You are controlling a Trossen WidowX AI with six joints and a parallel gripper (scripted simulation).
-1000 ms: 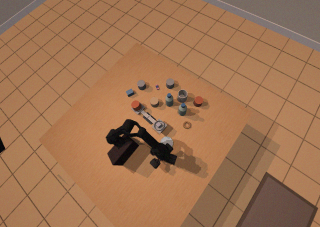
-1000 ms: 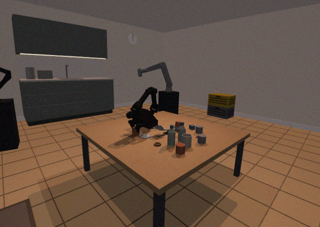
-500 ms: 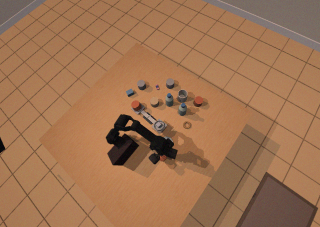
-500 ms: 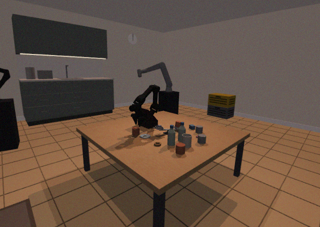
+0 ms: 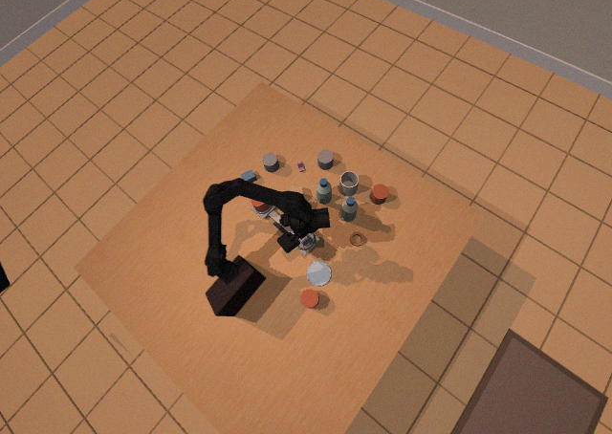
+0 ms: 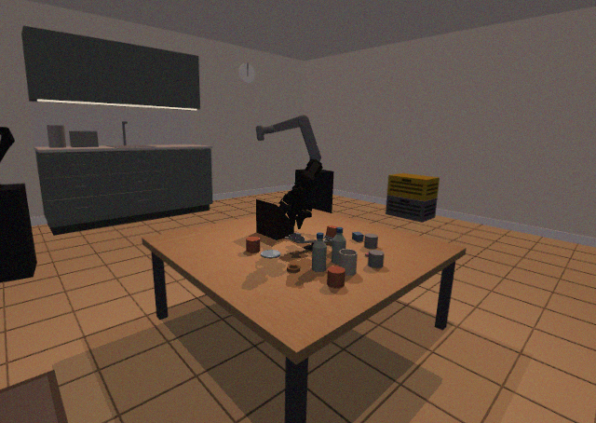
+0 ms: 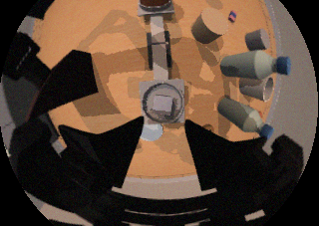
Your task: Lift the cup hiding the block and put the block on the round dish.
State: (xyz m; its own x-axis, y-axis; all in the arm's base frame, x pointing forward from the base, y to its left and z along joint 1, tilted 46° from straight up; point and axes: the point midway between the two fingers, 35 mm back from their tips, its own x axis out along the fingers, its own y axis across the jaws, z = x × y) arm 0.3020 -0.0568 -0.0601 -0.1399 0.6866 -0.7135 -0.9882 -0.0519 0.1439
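Now: the grey block 50 mm below my gripper tip and 10 mm to the left of it. The rest, counted from my gripper tip: grey balance: 130 mm to the left, 100 mm below, 10 mm behind; pale cup: 320 mm ahead, 90 mm below, 60 mm to the left; pale blue round dish: 130 mm below, 120 mm to the right, 50 mm behind.
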